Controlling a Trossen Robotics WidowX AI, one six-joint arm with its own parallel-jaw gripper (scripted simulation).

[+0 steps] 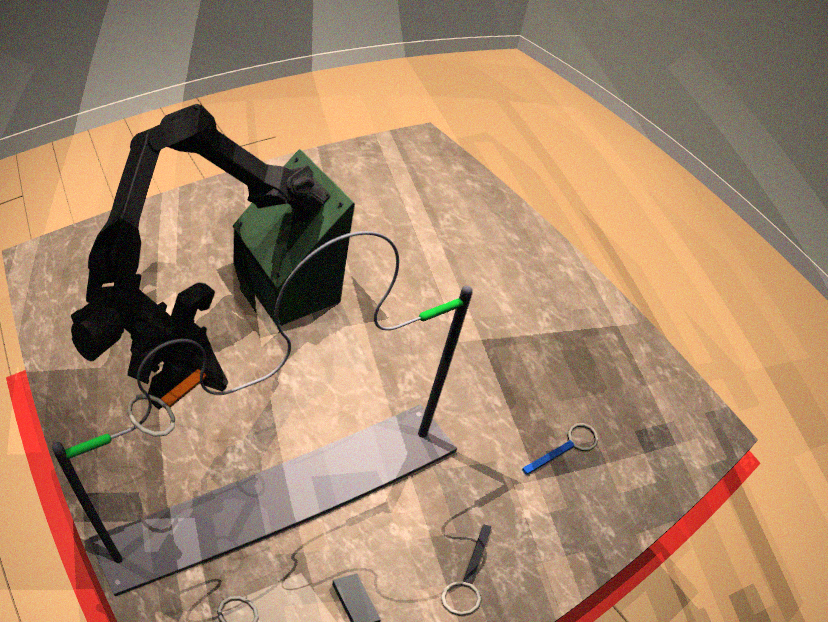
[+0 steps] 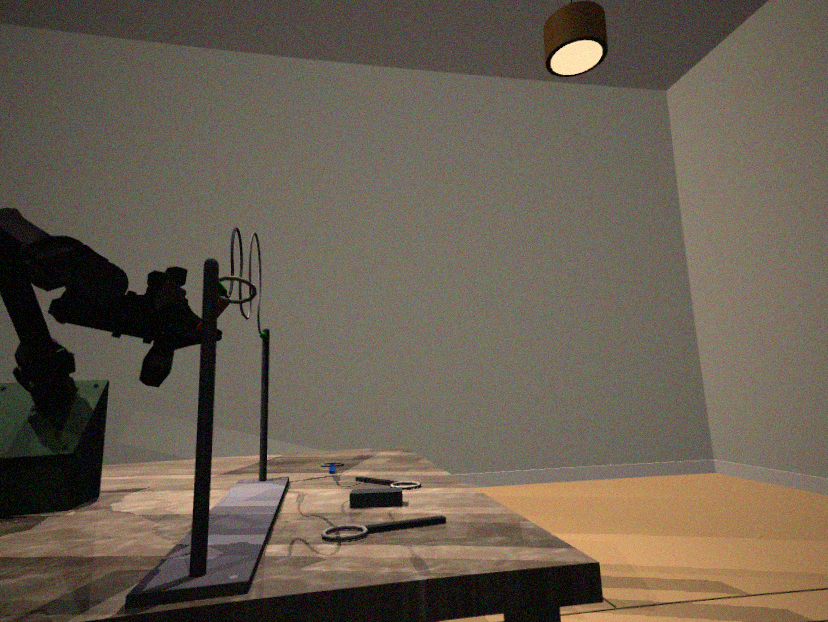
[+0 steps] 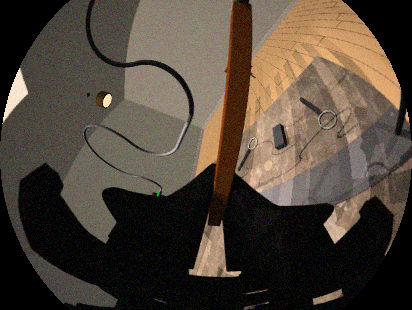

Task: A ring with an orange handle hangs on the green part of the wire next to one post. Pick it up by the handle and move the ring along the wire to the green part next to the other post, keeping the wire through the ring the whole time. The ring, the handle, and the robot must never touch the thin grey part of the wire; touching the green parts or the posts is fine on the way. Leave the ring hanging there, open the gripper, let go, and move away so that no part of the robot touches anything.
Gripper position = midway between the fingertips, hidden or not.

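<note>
You'd see the gripper point(image 1: 225, 387) here, and the gripper is visible in image 2 point(image 2: 221, 336) and in image 3 point(image 3: 218, 169) as well. There's a dark block point(image 2: 380, 497), and there's also a dark-handled ring point(image 1: 484, 533).
</note>
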